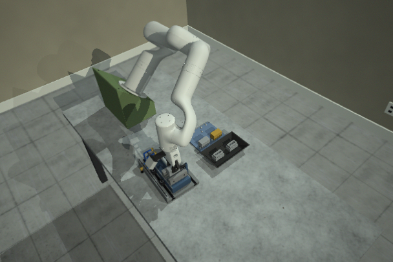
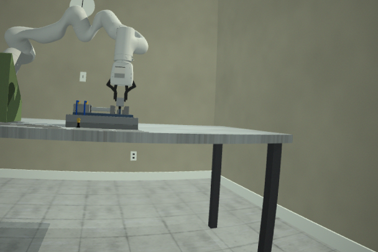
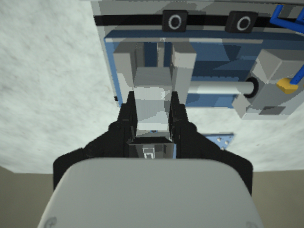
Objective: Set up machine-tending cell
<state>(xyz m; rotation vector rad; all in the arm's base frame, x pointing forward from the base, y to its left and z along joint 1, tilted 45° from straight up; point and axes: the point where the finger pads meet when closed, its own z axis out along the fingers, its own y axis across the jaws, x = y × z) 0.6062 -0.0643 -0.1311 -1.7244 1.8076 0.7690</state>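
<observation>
Right now the fixed jaw is 60 mm below my hand and 30 mm ahead of it. Round my hand: moving jaw 60 mm below, 30 mm behind, 10 mm to the left; cylinder rod 90 mm behind, 60 mm below, 10 mm to the left; aluminium blank 20 mm below.
</observation>
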